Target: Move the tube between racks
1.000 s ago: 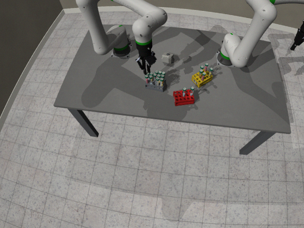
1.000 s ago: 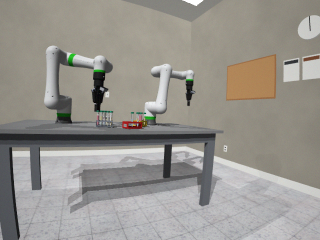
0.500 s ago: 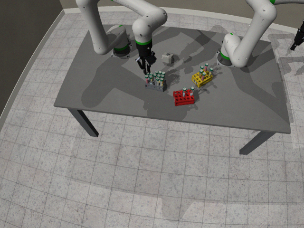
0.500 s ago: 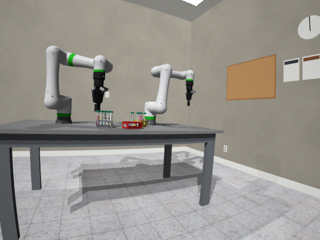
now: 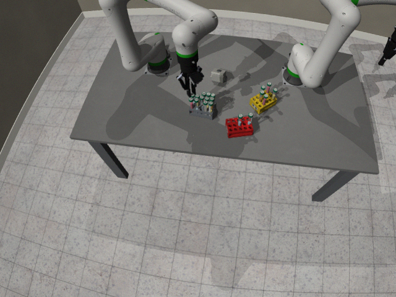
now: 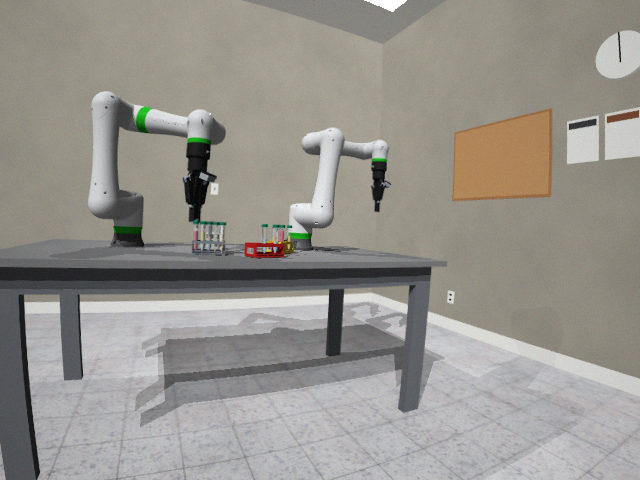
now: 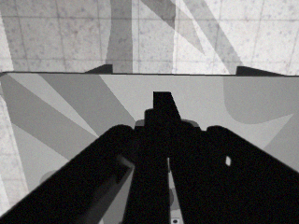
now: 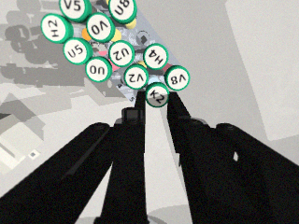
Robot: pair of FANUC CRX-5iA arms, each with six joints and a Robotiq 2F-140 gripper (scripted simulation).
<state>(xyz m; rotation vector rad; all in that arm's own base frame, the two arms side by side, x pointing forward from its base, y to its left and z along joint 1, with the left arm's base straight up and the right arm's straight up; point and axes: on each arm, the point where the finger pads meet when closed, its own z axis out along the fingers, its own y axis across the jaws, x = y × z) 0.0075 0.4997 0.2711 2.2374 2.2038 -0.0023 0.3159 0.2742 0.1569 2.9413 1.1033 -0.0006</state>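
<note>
Right now my right hand is 80 mm above the green-capped tube marked k2, 10 mm to the right of it and 10 mm short of it. The rest, counted from my right hand: grey rack RA (130 mm below, 60 mm to the left, 10 mm ahead); then small pale box (250 mm behind, 120 mm to the left, 110 mm below); then green-capped tube marked r4 (260 mm to the left, 110 mm ahead, 90 mm below).
</note>
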